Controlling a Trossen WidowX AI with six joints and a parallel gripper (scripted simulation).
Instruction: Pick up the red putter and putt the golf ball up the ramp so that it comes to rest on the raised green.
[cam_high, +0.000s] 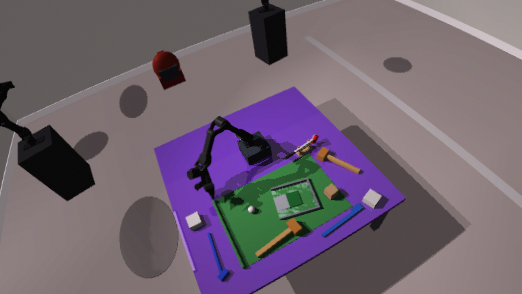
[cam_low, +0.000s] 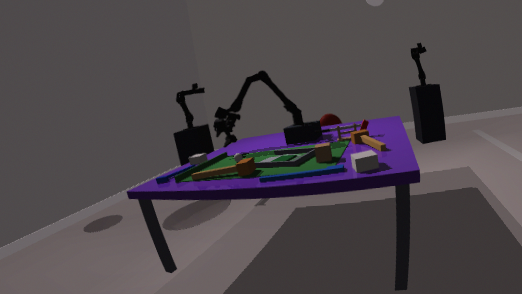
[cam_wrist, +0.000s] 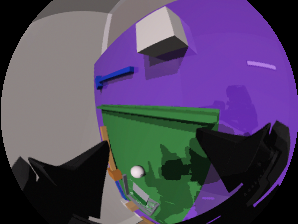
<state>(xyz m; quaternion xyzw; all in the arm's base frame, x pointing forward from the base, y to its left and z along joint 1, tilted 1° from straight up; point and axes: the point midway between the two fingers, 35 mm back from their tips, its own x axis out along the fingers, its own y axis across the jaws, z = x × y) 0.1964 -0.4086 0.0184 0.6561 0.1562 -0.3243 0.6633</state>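
Now: the golf ball 17 cm ahead of my gripper tip, 15 cm to the left of it and 7 cm below it. Round my gripper tip: wooden stand (4 cm ahead, 70 cm to the left, 6 cm below); then wooden block (40 cm ahead, 60 cm to the left, 6 cm below); then putter (3 cm ahead, 69 cm to the left, 3 cm below).
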